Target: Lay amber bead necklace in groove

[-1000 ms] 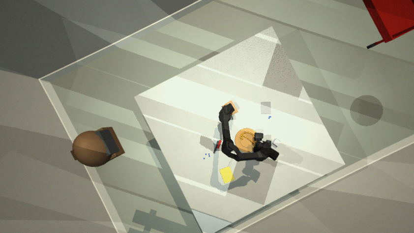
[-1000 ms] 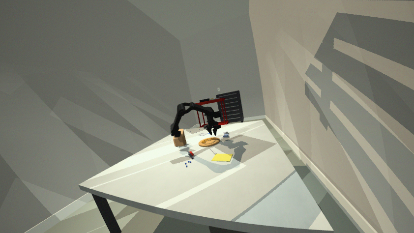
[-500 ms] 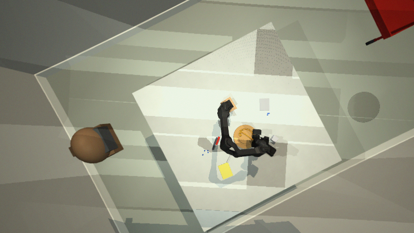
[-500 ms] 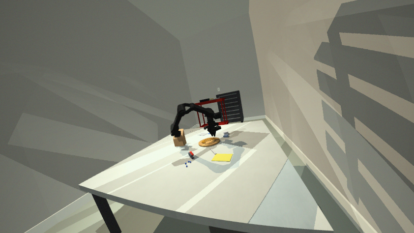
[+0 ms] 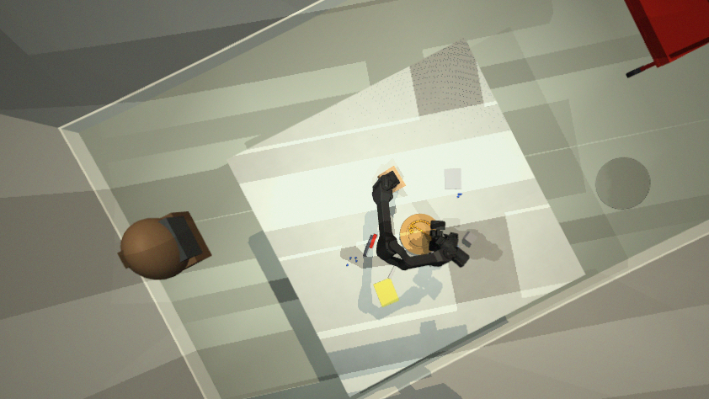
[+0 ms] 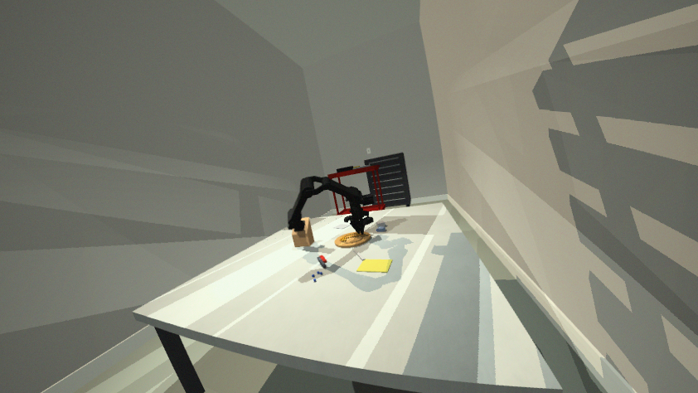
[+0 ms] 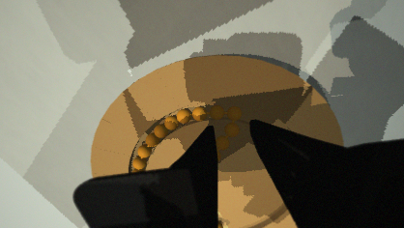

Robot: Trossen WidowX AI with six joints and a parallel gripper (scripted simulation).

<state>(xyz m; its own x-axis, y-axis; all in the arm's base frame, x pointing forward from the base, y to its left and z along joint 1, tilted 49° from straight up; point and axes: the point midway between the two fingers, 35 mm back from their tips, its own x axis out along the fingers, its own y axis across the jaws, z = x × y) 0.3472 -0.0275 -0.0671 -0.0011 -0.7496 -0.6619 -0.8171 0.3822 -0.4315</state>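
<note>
Now: gripper tip 4 cm past the round bead board, 3 cm to the left of it and 1 cm above it. The rest, counted from my gripper tip: light blue cube: 11 cm ahead, 7 cm to the left, 1 cm below; red-handled tool: 13 cm behind, 26 cm to the right, 1 cm below; white cube: 10 cm ahead, 16 cm to the left.
</note>
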